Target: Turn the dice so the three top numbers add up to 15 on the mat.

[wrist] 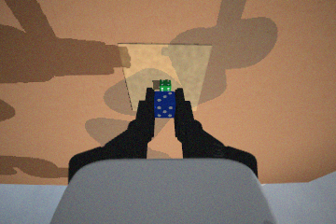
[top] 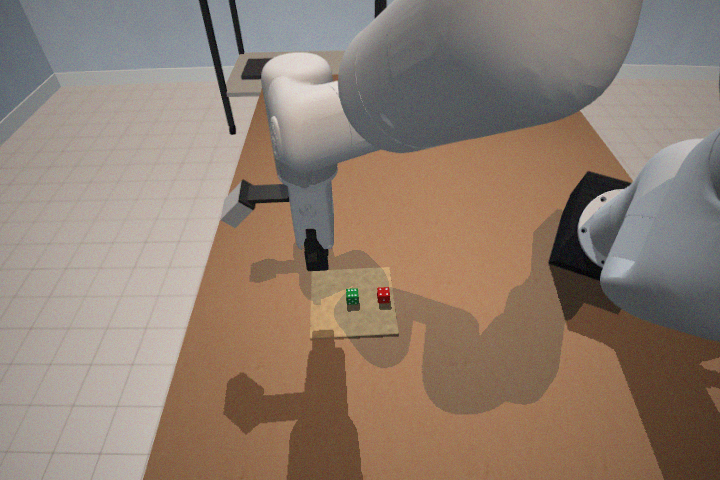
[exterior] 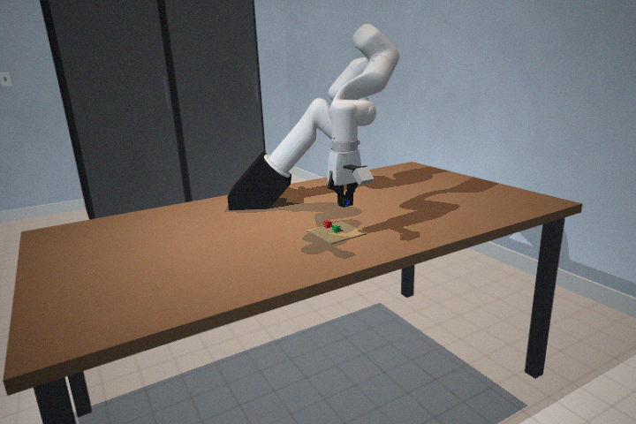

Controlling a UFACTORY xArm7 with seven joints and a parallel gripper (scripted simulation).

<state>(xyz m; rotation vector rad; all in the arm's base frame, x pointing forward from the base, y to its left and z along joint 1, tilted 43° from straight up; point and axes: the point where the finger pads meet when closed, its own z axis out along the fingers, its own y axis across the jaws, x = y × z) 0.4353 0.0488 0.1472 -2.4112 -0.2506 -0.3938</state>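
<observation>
Right now the green die is 110 mm below my hand, 50 mm behind it and 20 mm to the right of it. From my hand the other things lie so: blue die (10 mm below); tan mat (120 mm below, 50 mm behind, 20 mm to the right); red die (110 mm below, 100 mm behind, 30 mm to the right).
</observation>
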